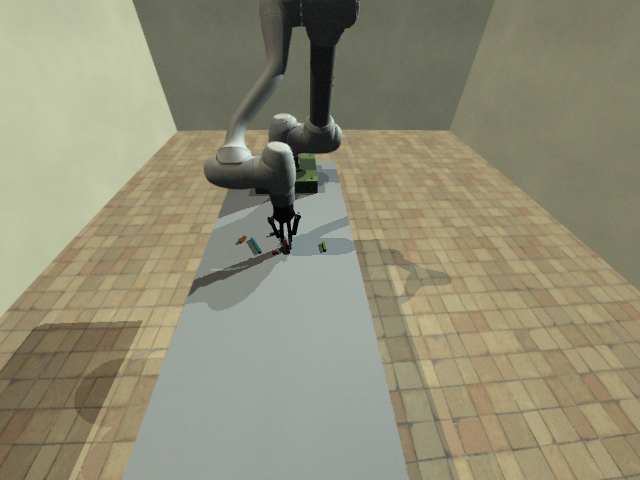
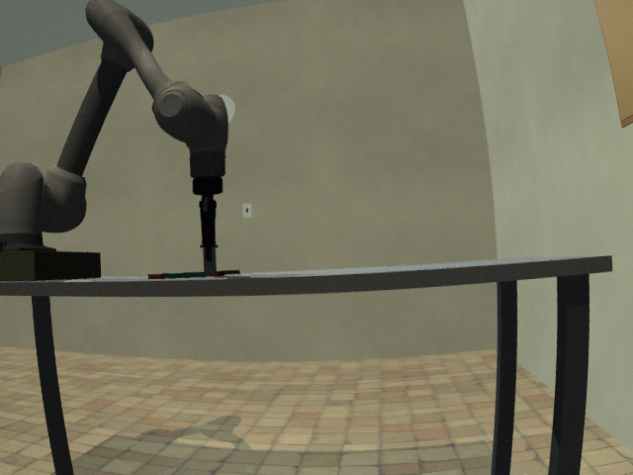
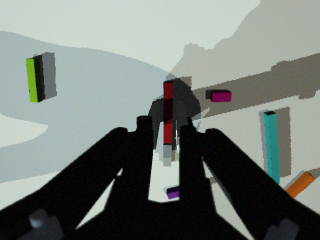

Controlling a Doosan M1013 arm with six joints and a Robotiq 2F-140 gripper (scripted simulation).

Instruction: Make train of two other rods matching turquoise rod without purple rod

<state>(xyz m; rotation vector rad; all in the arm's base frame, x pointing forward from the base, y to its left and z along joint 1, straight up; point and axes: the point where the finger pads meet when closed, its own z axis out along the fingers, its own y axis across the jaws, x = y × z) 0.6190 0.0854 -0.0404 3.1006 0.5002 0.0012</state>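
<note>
Right now my hand is 3 cm above the red rod. Also, from my hand: grey rod (5 cm behind, 2 cm to the right, 3 cm below); magenta rod (4 cm ahead, 5 cm to the right, 3 cm below); purple rod (9 cm behind, 6 cm to the right, 3 cm below).
</note>
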